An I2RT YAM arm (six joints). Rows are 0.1 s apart.
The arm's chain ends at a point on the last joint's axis. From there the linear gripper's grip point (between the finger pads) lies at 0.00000 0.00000 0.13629 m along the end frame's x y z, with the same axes.
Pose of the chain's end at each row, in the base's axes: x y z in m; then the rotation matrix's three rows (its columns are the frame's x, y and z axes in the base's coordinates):
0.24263 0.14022 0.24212; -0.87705 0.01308 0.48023; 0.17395 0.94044 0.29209; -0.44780 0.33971 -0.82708
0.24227 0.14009 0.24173; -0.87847 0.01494 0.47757; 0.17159 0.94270 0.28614; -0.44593 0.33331 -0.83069
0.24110 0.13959 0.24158; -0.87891 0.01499 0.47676; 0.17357 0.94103 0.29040; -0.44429 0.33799 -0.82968
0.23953 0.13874 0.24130; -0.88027 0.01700 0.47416; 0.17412 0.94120 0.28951; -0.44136 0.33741 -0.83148
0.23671 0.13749 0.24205; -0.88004 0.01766 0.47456; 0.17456 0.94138 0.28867; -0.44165 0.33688 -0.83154
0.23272 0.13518 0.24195; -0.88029 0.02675 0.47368; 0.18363 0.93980 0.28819; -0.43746 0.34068 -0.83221
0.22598 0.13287 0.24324; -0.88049 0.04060 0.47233; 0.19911 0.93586 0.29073; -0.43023 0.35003 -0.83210
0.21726 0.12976 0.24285; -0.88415 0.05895 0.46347; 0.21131 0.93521 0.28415; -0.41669 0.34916 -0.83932
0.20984 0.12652 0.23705; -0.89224 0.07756 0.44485; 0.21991 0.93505 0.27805; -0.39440 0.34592 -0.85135
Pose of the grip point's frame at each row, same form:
0.30808 0.18003 0.12940; -0.87705 0.01308 0.48023; 0.17395 0.94044 0.29209; -0.44780 0.33971 -0.82708
0.30736 0.17909 0.12852; -0.87847 0.01494 0.47757; 0.17159 0.94270 0.28614; -0.44593 0.33331 -0.83069
0.30608 0.17917 0.12850; -0.87891 0.01499 0.47676; 0.17357 0.94103 0.29040; -0.44429 0.33799 -0.82968
0.30415 0.17820 0.12798; -0.88027 0.01700 0.47416; 0.17412 0.94120 0.28951; -0.44136 0.33741 -0.83148
0.30139 0.17683 0.12872; -0.88004 0.01766 0.47456; 0.17456 0.94138 0.28867; -0.44165 0.33688 -0.83154
0.29728 0.17446 0.12853; -0.88029 0.02675 0.47368; 0.18363 0.93980 0.28819; -0.43746 0.34068 -0.83221
0.29035 0.17249 0.12983; -0.88049 0.04060 0.47233; 0.19911 0.93586 0.29073; -0.43023 0.35003 -0.83210
0.28043 0.16849 0.12846; -0.88415 0.05895 0.46347; 0.21131 0.93521 0.28415; -0.41669 0.34916 -0.83932
0.27047 0.16442 0.12102; -0.89224 0.07756 0.44485; 0.21991 0.93505 0.27805; -0.39440 0.34592 -0.85135

